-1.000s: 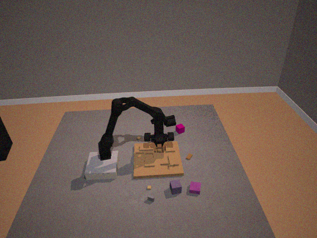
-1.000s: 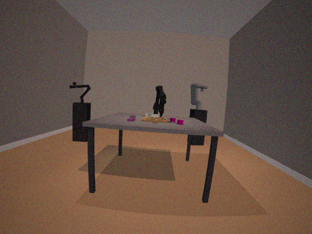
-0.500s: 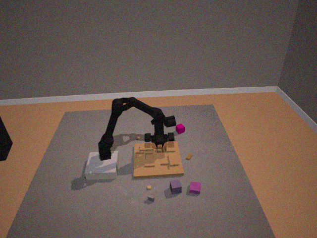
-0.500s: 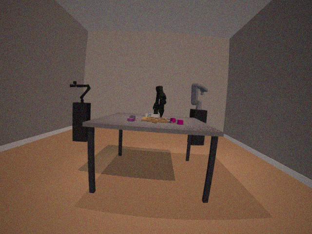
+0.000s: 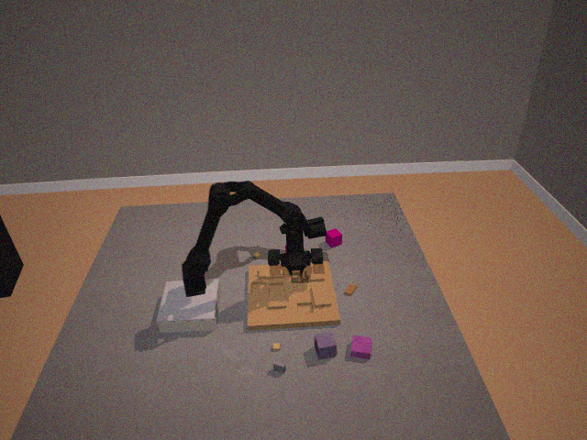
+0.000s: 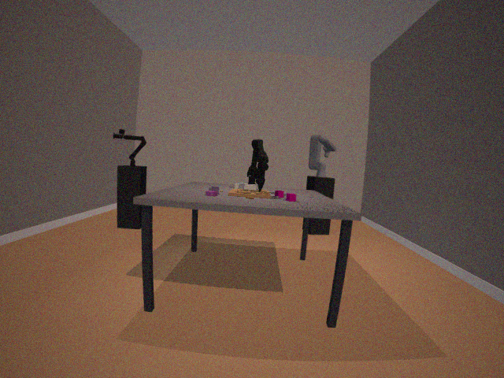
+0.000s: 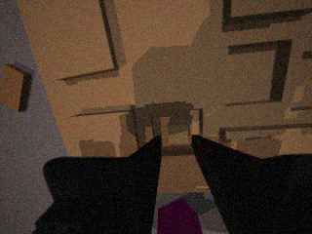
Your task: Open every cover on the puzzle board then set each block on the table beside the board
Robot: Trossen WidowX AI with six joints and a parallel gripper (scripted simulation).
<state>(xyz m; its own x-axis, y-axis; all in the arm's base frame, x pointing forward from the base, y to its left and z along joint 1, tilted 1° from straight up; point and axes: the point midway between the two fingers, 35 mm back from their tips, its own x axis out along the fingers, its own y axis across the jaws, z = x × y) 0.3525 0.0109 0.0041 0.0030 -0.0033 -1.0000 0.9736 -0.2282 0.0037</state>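
Now: gripper tip 3 cm past the tan puzzle board, 5 cm to the left of it and 1 cm above it. The rest, counted from my gripper tip: small tan piece (17 cm ahead, 10 cm to the right, 3 cm below); small grey piece (14 cm behind, 36 cm to the right, 1 cm below); purple block (1 cm ahead, 33 cm to the right).
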